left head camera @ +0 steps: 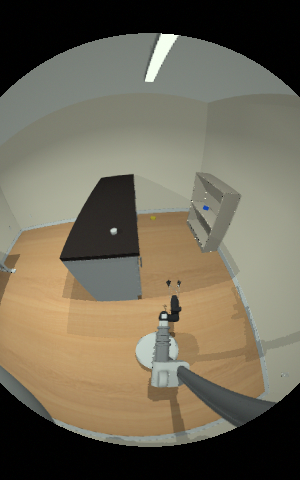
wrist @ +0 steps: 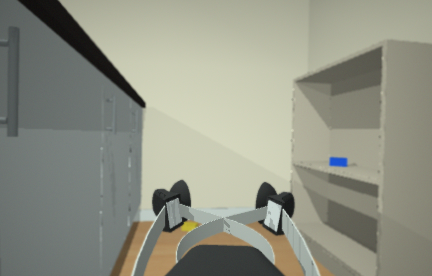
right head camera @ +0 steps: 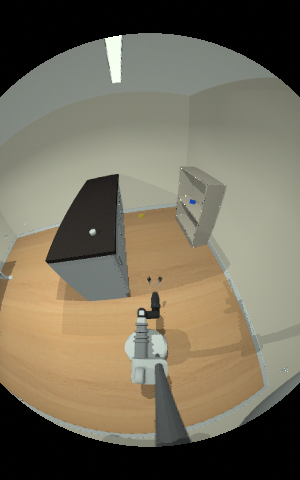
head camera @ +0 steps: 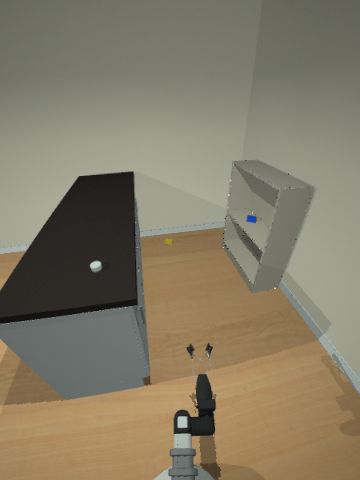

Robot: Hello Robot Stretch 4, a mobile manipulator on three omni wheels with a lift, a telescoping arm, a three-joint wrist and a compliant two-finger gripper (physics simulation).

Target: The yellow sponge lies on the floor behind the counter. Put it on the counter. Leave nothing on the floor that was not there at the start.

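Places are measured from the robot's base along level axes (x ahead, y left, z up), in millimetres.
Where they show: gripper, fingertip midpoint: [left head camera: 173, 279] [wrist: 222, 197] [right head camera: 154, 276] [head camera: 199, 343].
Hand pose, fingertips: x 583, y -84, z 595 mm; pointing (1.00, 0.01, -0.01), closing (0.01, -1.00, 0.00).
Observation:
Each offset is from my fingertips to the centre of the thing.
The yellow sponge @(dx +1679, dy +231, dz -600 mm) [head camera: 169, 242] [left head camera: 153, 218] [right head camera: 141, 216] [wrist: 190, 226] lies on the floor near the back wall, between the counter and the shelf unit. In the wrist view it shows small and far off, just right of the left fingertip and partly hidden. The counter [head camera: 100, 215] [left head camera: 117, 200] [right head camera: 102, 200] [wrist: 55, 165] has a dark top and grey sides and stands at the left. My gripper [head camera: 200, 350] [left head camera: 173, 283] [right head camera: 154, 279] [wrist: 222, 197] is open and empty, right of the counter's near end and well short of the sponge.
A white round object @(dx +217, dy +479, dz +300 mm) [head camera: 96, 266] [left head camera: 113, 231] [right head camera: 92, 232] stands on the counter top. A beige shelf unit [head camera: 291, 235] [left head camera: 226, 220] [right head camera: 210, 215] [wrist: 407, 150] stands by the right wall, with a blue block @(dx +1338, dy -658, dz -84 mm) [head camera: 251, 219] [left head camera: 206, 208] [right head camera: 192, 202] [wrist: 338, 162] on its middle shelf. Handles stick out from the counter's front in the wrist view.

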